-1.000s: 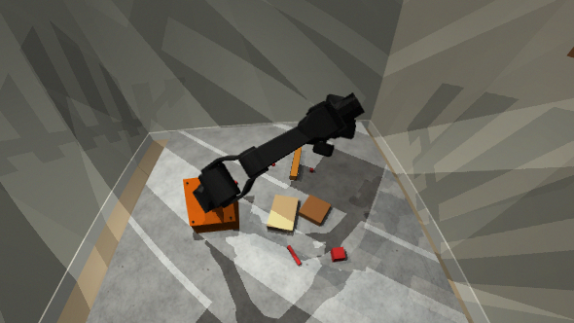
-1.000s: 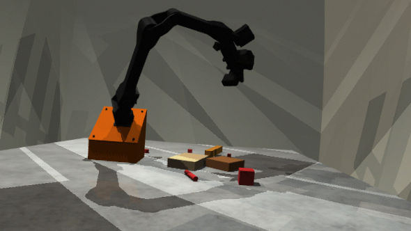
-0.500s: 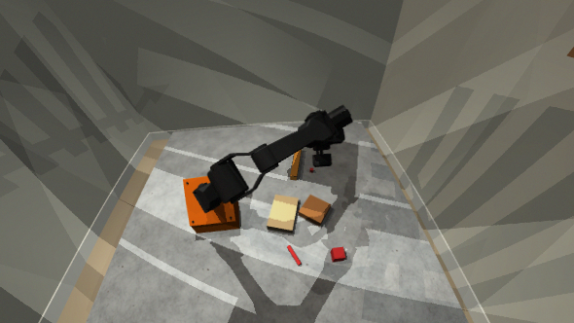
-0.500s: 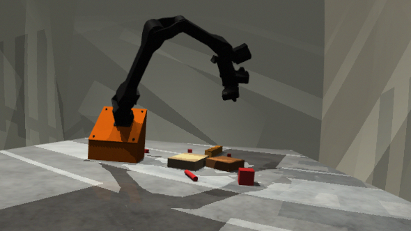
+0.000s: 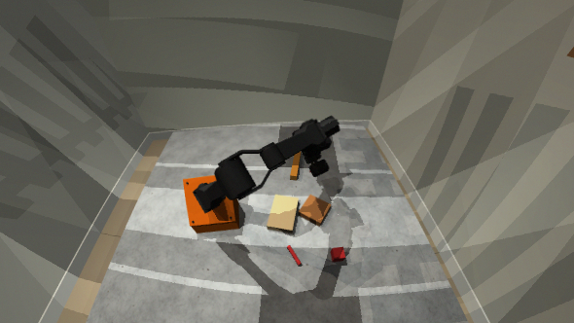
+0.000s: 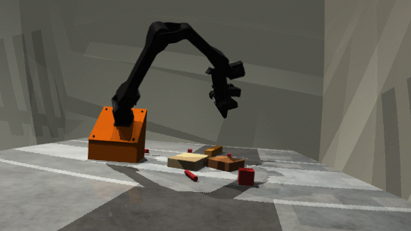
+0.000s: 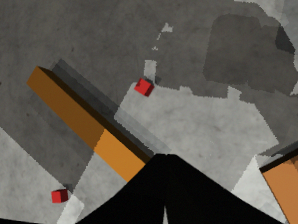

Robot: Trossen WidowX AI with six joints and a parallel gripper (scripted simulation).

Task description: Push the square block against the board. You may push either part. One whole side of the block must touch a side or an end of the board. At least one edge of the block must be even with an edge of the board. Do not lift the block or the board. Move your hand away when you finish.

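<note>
My gripper tip is now 130 mm past the tan block, 130 mm to the left of it and 160 mm above it. From my gripper tip the other things lie so: brown board 140 mm to the right, 160 mm below; then orange bar 20 mm behind, 150 mm to the left, 160 mm below; then thin red stick 120 mm behind, 310 mm to the right, 170 mm below.
</note>
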